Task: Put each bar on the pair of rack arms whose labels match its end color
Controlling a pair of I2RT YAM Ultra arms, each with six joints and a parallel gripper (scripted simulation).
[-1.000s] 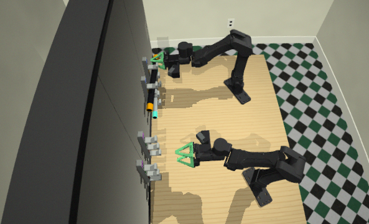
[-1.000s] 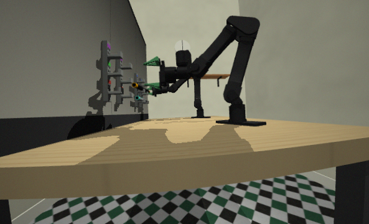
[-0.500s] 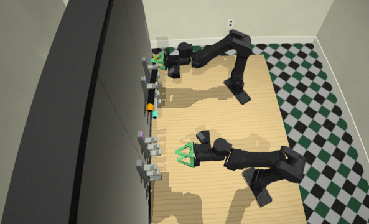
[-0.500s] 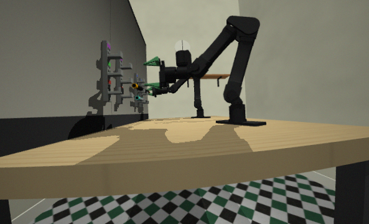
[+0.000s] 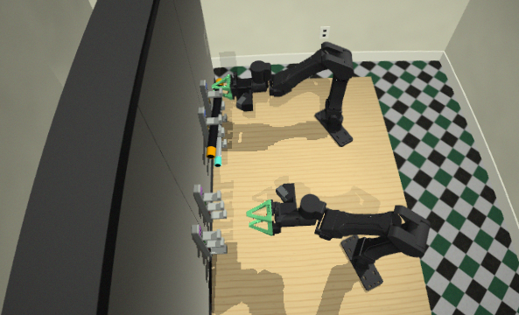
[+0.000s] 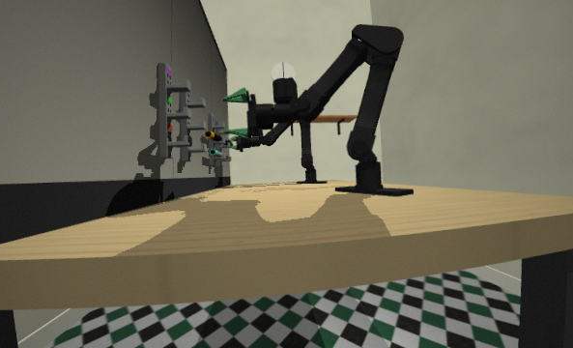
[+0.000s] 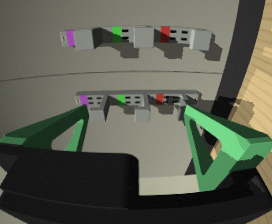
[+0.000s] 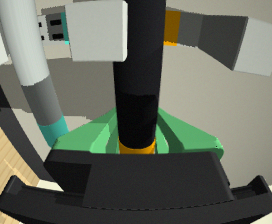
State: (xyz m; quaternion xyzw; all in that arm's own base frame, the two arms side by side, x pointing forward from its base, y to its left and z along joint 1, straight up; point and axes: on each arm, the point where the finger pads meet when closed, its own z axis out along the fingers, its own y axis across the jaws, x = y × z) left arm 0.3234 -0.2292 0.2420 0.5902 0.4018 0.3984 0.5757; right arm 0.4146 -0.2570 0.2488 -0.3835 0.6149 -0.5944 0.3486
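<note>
Now: right hand 130 mm to the right of the black bar. The rest, counted from my right hand: pale bar (130 mm to the left, 80 mm below).
</note>
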